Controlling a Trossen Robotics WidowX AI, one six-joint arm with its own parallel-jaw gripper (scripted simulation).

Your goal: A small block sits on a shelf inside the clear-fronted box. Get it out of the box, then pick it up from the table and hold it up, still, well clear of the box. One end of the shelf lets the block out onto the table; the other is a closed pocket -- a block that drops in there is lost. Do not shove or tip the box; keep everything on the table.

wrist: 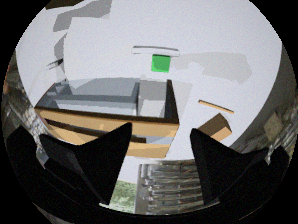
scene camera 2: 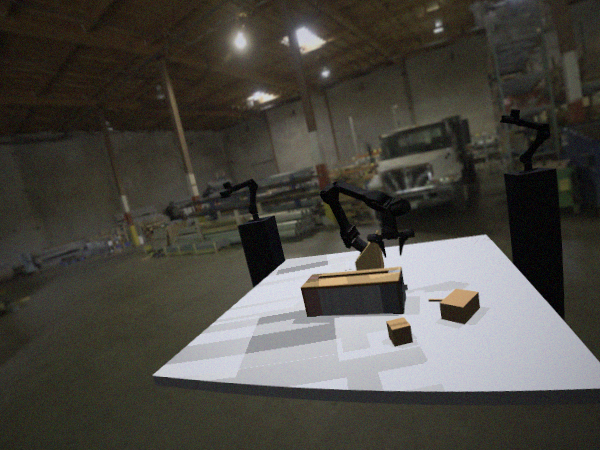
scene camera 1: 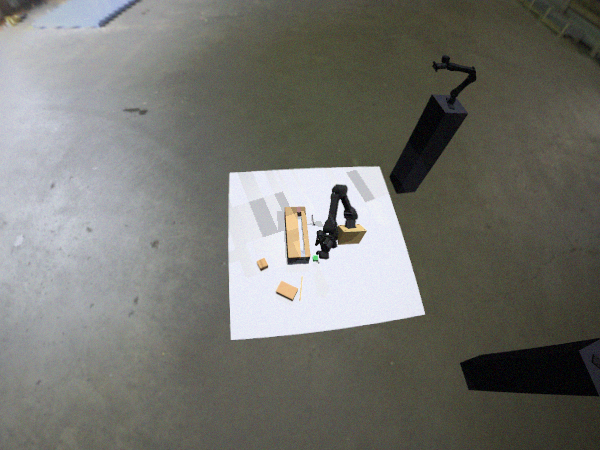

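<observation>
You'd see my gripper in the pictures, along with a flat tan block. The wrist view shows my gripper too.
</observation>
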